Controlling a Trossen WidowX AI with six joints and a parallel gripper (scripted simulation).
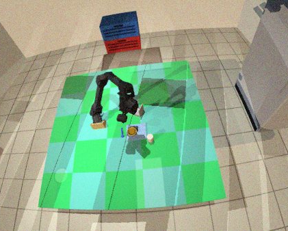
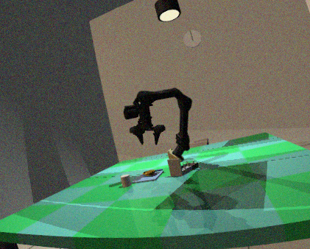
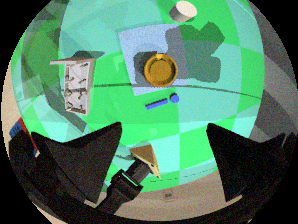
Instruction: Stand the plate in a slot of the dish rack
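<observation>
Now: gripper tip 2 cm short of the yellow plate, 3 cm to the left of it and 14 cm above it. From my gripper tip the other things lie so: blue spoon: 6 cm behind, 3 cm to the right, 16 cm below; then pale blue pad: 5 cm ahead, 3 cm to the right, 16 cm below; then dish rack: 6 cm ahead, 16 cm to the left, 14 cm below.
</observation>
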